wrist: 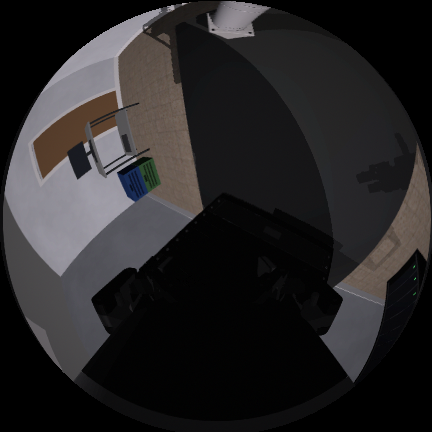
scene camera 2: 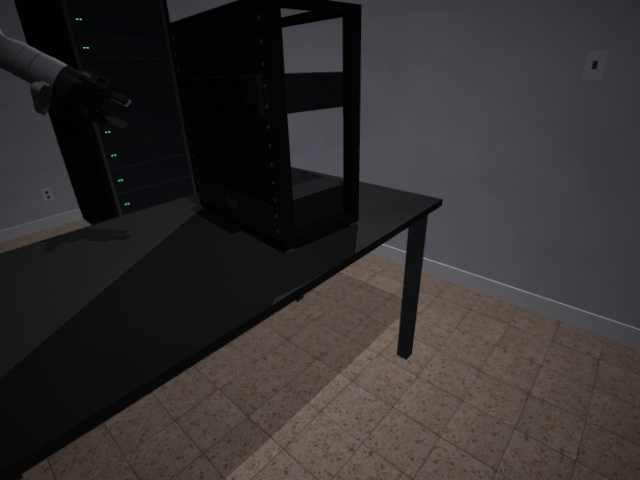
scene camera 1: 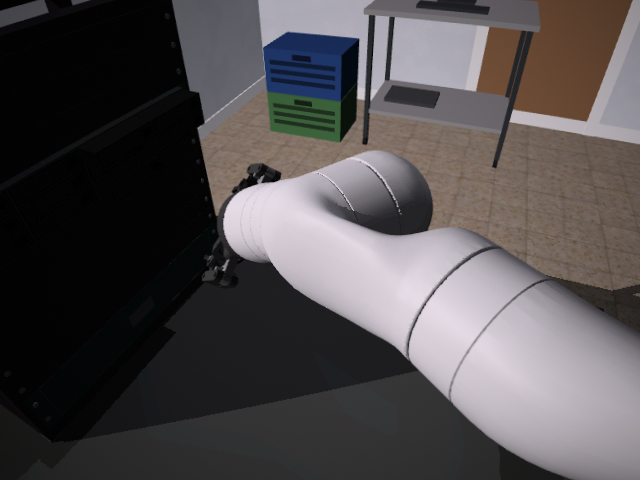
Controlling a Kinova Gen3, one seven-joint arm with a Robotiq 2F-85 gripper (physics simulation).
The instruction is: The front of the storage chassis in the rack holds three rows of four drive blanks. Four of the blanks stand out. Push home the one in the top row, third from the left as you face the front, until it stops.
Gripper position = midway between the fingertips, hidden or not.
Note:
In view: my gripper (scene camera 1: pixel 225 225) and a black rack (scene camera 1: pixel 113 210).
The black rack also shows in the wrist view (wrist: pixel 220 246) and in scene camera 2 (scene camera 2: pixel 236 110). My gripper also shows in the wrist view (wrist: pixel 216 266).

